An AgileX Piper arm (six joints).
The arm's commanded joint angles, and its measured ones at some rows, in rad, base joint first. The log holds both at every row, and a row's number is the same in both.
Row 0, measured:
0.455 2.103 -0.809 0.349 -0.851 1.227
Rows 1 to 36, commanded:
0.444 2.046 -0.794 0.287 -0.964 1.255
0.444 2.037 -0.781 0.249 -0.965 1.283
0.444 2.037 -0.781 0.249 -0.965 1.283
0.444 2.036 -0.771 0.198 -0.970 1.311
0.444 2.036 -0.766 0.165 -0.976 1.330
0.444 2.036 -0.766 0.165 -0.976 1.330
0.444 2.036 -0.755 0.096 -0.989 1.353
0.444 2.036 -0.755 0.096 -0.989 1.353
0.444 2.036 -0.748 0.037 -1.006 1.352
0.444 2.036 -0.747 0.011 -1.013 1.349
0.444 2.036 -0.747 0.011 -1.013 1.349
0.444 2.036 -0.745 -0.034 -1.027 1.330
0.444 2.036 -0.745 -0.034 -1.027 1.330
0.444 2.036 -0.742 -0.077 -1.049 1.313
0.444 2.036 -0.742 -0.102 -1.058 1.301
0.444 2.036 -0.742 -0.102 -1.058 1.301
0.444 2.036 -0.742 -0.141 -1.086 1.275
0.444 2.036 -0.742 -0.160 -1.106 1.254
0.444 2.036 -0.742 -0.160 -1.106 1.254
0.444 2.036 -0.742 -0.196 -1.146 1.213
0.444 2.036 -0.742 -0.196 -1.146 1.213
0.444 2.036 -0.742 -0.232 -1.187 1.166
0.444 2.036 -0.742 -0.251 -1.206 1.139
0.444 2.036 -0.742 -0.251 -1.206 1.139
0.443 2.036 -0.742 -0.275 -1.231 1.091
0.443 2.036 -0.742 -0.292 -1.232 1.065
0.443 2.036 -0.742 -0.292 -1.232 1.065
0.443 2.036 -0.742 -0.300 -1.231 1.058
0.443 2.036 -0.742 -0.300 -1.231 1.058
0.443 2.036 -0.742 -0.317 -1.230 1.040
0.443 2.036 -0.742 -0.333 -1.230 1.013
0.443 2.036 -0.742 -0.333 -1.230 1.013
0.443 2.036 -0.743 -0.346 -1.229 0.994
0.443 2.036 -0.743 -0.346 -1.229 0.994
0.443 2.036 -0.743 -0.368 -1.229 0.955
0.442 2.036 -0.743 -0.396 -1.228 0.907
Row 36, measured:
0.445 2.046 -0.738 -0.349 -1.209 0.984
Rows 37 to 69, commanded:
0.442 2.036 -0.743 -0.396 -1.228 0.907
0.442 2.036 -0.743 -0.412 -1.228 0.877
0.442 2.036 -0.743 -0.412 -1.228 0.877
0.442 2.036 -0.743 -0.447 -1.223 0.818
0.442 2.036 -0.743 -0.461 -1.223 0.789
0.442 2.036 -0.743 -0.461 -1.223 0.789
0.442 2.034 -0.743 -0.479 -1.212 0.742
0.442 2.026 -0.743 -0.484 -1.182 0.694
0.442 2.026 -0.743 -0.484 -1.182 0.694
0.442 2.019 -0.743 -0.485 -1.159 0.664
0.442 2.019 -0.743 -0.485 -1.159 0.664
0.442 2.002 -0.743 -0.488 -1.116 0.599
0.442 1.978 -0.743 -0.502 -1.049 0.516
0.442 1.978 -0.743 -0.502 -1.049 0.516
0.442 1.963 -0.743 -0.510 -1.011 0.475
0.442 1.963 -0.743 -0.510 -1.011 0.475
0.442 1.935 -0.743 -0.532 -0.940 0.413
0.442 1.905 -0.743 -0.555 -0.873 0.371
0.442 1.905 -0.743 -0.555 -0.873 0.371
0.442 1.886 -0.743 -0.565 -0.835 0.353
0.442 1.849 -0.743 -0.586 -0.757 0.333
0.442 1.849 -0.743 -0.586 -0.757 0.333
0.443 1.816 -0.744 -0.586 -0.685 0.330
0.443 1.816 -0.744 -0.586 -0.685 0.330
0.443 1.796 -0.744 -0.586 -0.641 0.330
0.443 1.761 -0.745 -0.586 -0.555 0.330
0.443 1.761 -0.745 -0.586 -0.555 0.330
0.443 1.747 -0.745 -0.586 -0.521 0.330
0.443 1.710 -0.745 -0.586 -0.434 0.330
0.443 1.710 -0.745 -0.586 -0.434 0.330
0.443 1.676 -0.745 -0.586 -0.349 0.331
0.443 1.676 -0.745 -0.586 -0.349 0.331
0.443 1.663 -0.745 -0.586 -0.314 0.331
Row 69, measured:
0.444 1.708 -0.737 -0.577 -0.425 0.345
